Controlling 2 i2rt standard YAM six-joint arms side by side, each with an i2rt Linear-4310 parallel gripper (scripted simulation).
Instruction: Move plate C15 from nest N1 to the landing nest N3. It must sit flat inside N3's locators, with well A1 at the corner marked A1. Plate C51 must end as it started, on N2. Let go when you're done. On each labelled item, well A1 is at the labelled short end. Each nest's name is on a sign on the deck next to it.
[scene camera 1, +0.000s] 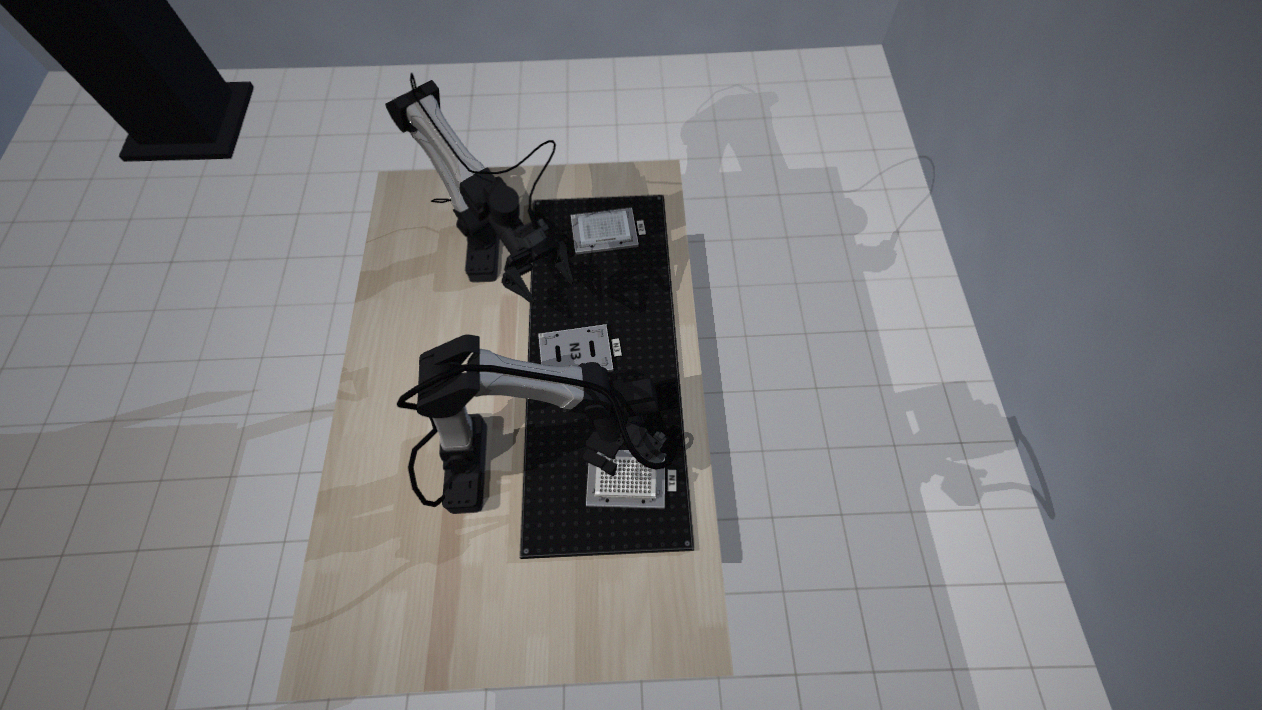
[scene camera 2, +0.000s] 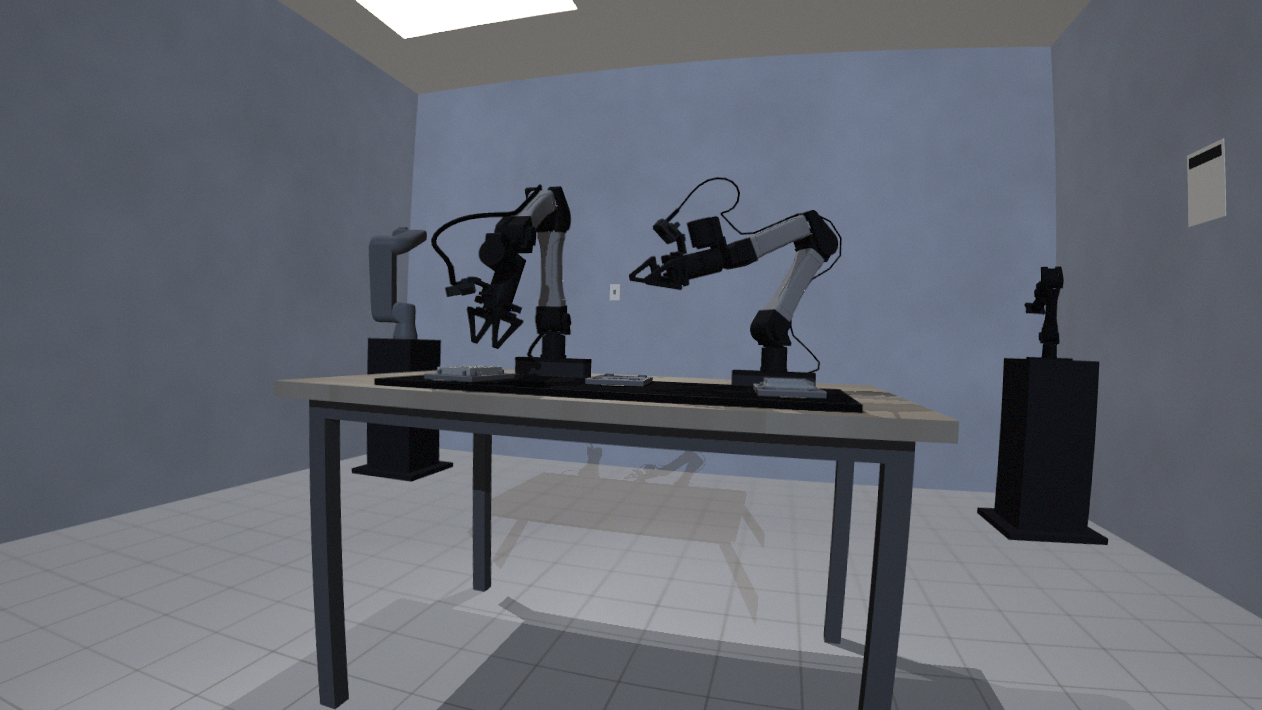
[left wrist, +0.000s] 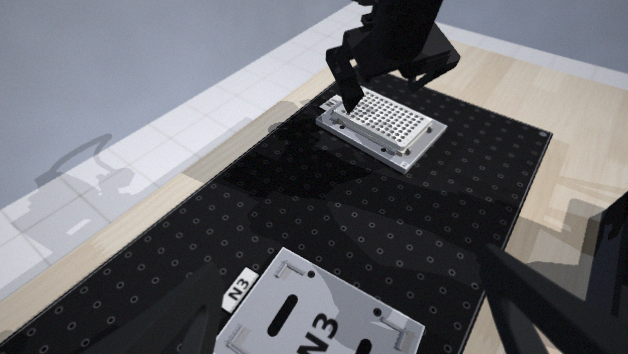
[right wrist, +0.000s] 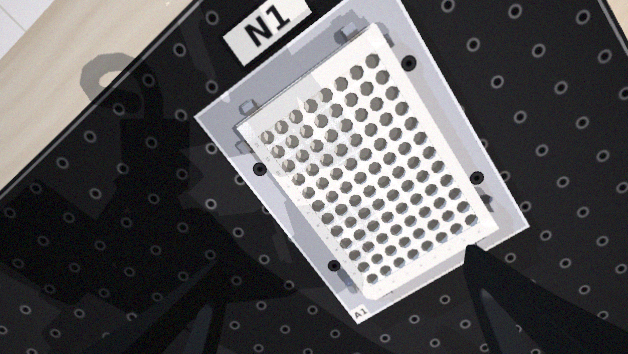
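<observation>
I see my left gripper (scene camera 1: 553, 292), and I see the left gripper (scene camera 2: 636, 279) again, as well as the same left gripper (left wrist: 342, 265). My right gripper (scene camera 2: 484, 345) is visible to me too. The left wrist view shows me the right gripper (left wrist: 379, 99), and there is also my view of the right gripper (right wrist: 338, 263). A nest N3 (scene camera 1: 548, 354) is in the scene, and so is an N3 sign (left wrist: 240, 287).
</observation>
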